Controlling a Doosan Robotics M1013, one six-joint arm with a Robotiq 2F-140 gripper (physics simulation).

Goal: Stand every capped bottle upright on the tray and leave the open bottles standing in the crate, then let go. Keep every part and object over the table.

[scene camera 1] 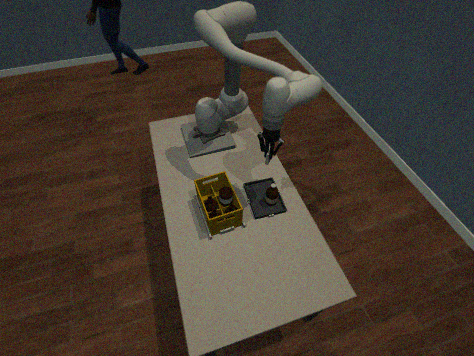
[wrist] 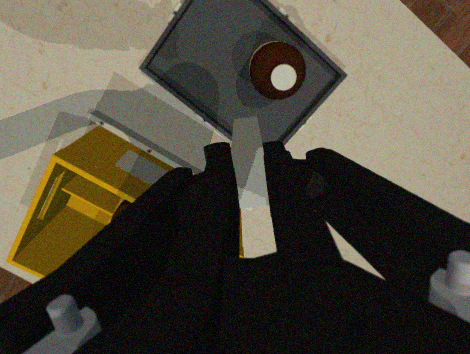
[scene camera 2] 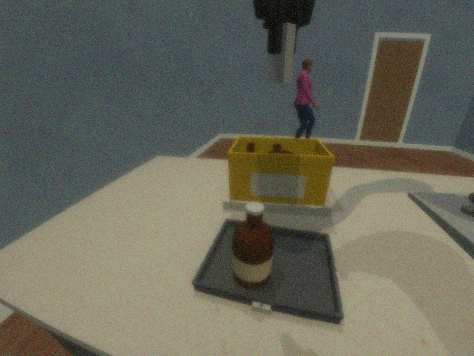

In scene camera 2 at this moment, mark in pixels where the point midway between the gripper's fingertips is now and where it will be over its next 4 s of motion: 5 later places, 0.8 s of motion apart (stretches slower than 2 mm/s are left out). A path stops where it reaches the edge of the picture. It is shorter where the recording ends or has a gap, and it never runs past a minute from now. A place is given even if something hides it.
My gripper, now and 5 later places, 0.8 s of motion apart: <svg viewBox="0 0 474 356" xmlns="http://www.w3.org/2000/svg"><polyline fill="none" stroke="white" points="279,83 278,102 278,108 279,140 278,148 282,148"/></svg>
